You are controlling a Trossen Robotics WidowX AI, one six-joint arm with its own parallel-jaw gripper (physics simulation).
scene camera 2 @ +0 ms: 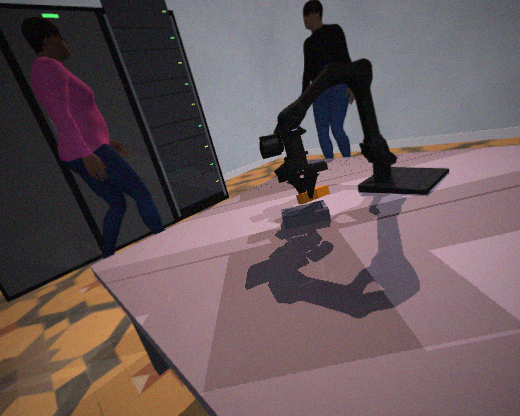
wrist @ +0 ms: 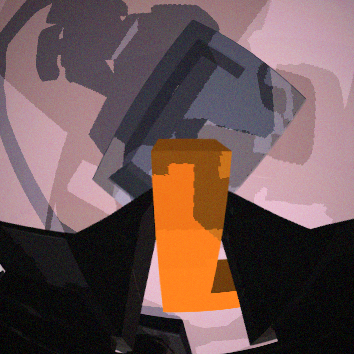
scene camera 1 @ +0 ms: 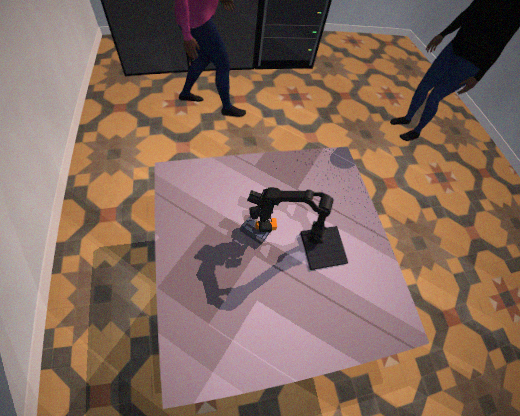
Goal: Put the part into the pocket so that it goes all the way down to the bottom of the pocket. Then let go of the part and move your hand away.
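Frame: origin at the arm's base, x down, y right, z back, level; centimetres.
Seen in the pictures: gripper, fingertip midpoint: [scene camera 2: 307, 199] [wrist: 186, 195]; arm's base at its link origin: [scene camera 2: 382, 179] [wrist: 152, 343] [scene camera 1: 315, 238].
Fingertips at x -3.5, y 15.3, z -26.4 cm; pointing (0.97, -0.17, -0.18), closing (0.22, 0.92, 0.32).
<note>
Offsets run from my fingertips to a thing's top centre. Level surfaces: height alone.
The orange part {dx -2.8, dy +0.6, dz +3.0 cm} [scene camera 1: 273, 223] [scene camera 2: 320, 192] [wrist: 175, 250] is an elongated block with a notch low on its right side in the wrist view. My gripper [scene camera 1: 265, 226] [scene camera 2: 309, 195] [wrist: 186, 195] is shut on it and holds it above the table. The grey pocket block {dx +2.2, dy +0.6, dz -2.8 cm} [scene camera 1: 254, 234] [scene camera 2: 306, 216] [wrist: 160, 75] sits on the table just below the part, apart from it in the second scene view. In the wrist view the block lies turned diagonally to the part, and the part's far end covers the block's near edge. Part of the pocket floor shows; its near end is partly hidden.
The arm's black base plate [scene camera 1: 325, 252] [scene camera 2: 410, 180] stands on the pink table {dx +5.8 cm} [scene camera 1: 225, 360] [scene camera 2: 350, 370]. The arm's shadow falls across the table and block. A person in pink [scene camera 1: 207, 55] [scene camera 2: 70, 110] and a person in black [scene camera 1: 465, 50] [scene camera 2: 327, 55] stand beyond the table, near dark cabinets [scene camera 1: 190, 40] [scene camera 2: 50, 175].
</note>
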